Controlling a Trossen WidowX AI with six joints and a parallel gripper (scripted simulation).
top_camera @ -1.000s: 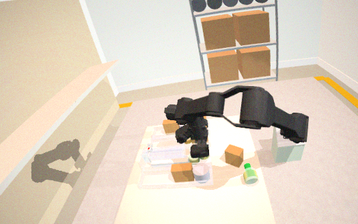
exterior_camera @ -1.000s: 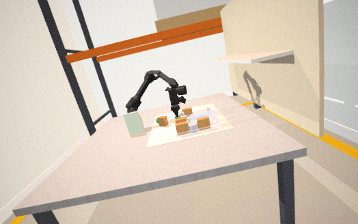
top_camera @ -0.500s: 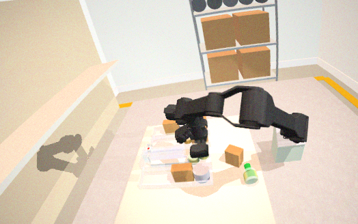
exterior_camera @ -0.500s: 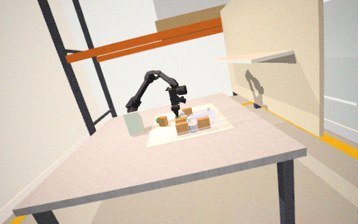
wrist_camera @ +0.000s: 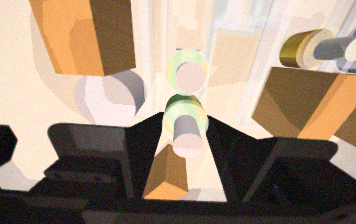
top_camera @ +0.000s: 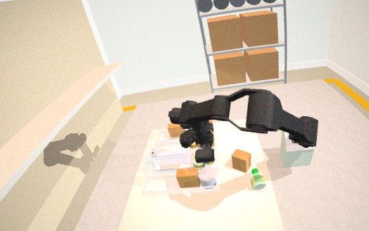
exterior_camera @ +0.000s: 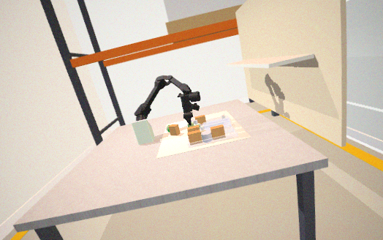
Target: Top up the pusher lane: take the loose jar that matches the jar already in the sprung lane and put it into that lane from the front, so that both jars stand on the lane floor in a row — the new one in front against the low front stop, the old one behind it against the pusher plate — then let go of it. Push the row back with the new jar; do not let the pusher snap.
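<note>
Now: the clear sprung lane 15 cm ahead of my gripper tip and 4 cm below it. From my gripper tip the other things lie so: red mark 23 cm ahead, 2 cm above.
</note>
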